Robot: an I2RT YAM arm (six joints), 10 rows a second.
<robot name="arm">
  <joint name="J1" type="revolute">
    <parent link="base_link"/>
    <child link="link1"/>
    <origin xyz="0 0 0.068" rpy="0 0 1.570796"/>
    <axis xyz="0 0 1"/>
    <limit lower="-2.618" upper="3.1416"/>
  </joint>
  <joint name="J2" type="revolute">
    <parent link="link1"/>
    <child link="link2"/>
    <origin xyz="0.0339 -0.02 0.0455" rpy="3.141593 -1.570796 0"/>
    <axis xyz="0 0 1"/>
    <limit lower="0" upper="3.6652"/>
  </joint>
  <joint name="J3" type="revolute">
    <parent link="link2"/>
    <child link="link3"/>
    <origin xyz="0 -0.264 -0.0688" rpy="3.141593 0 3.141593"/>
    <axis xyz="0 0 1"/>
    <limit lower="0" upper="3.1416"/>
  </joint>
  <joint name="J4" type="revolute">
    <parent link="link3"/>
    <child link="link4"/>
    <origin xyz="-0.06 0.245 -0.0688" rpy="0 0 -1.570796"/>
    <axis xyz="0 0 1"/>
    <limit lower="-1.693" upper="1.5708"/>
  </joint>
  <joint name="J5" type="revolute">
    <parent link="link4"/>
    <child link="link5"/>
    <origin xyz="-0.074 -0.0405 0.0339" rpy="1.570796 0 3.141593"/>
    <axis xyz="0 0 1"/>
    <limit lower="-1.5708" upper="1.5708"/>
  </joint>
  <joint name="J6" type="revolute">
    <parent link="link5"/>
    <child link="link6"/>
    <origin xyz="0.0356 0 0.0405" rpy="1.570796 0 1.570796"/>
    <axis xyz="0 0 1"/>
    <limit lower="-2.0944" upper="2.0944"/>
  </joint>
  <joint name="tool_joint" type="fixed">
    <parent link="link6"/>
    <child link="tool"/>
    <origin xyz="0 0 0" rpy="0 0 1.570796"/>
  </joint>
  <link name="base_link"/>
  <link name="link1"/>
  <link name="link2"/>
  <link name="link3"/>
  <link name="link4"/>
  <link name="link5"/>
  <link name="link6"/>
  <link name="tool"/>
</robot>
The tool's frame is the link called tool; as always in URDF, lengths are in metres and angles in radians.
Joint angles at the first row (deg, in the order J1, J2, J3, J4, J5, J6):
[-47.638, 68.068, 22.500, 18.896, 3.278, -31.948]
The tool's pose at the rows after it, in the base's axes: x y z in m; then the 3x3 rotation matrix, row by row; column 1 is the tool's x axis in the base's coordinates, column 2 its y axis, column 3 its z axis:
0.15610 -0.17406 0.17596; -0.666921 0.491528 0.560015; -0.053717 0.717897 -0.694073; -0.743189 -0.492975 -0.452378
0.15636 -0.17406 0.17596; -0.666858 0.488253 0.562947; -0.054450 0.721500 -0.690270; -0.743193 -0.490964 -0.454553
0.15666 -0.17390 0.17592; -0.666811 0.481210 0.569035; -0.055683 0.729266 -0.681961; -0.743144 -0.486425 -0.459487
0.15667 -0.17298 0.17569; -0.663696 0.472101 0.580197; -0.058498 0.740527 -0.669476; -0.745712 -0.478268 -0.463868
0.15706 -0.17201 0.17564; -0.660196 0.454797 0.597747; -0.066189 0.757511 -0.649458; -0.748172 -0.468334 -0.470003
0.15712 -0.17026 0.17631; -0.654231 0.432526 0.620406; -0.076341 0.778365 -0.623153; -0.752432 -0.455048 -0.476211
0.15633 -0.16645 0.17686; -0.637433 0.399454 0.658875; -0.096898 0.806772 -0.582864; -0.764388 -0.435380 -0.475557
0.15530 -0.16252 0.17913; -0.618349 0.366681 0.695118; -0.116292 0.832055 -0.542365; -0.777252 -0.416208 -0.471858
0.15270 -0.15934 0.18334; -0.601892 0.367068 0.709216; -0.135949 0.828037 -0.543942; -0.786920 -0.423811 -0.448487
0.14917 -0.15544 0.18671; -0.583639 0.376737 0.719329; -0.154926 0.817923 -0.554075; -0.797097 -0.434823 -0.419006
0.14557 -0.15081 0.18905; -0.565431 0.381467 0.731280; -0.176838 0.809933 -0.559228; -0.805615 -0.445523 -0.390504
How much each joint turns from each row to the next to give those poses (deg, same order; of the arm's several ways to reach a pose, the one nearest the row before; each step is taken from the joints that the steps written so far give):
[-0.007, 0.091, 0.087, -0.263, -0.195, -0.044]
[0.007, 0.043, 0.085, -0.174, -0.266, -0.018]
[-0.008, 0.012, 0.136, -0.430, -0.586, -0.042]
[0.009, -0.185, -0.038, -0.415, -0.947, 0.050]
[0.000, -0.152, 0.081, -0.623, -1.516, -0.167]
[-0.001, -0.520, 0.087, -1.033, -1.976, -0.192]
[0.002, -1.110, -0.420, -0.763, -3.190, -0.232]
[-0.011, -1.475, -0.194, -1.245, -3.131, -0.179]
[-0.034, -2.053, -0.545, -0.024, -0.573, -0.144]
[-0.003, -2.337, -1.006, 0.571, -0.040, 0.044]
[0.086, -2.407, -1.179, 0.568, -0.233, -0.088]

